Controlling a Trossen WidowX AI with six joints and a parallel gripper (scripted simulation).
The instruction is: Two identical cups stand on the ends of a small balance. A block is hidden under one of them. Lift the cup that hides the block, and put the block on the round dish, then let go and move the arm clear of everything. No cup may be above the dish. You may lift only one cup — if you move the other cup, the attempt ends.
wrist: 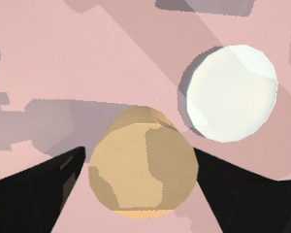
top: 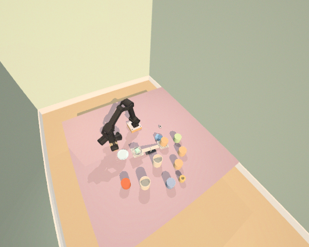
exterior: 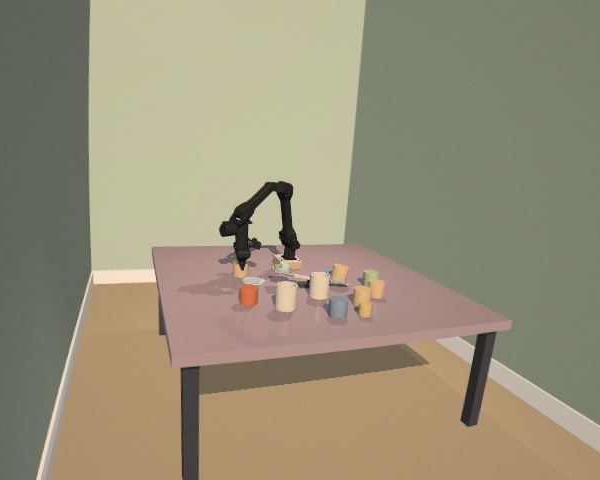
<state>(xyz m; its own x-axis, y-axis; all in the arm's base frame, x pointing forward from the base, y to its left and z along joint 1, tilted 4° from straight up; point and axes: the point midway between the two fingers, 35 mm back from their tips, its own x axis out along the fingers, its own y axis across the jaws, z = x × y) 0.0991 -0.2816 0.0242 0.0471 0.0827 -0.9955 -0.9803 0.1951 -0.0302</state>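
The pale green block is 180 mm ahead of my gripper tip, 130 mm to the left of it and 50 mm above it. Round my gripper tip: blue block 150 mm ahead, 390 mm to the left, 20 mm below; then round dish 100 mm ahead, 30 mm to the left, 40 mm below; then green cup 260 mm ahead, 520 mm to the left.
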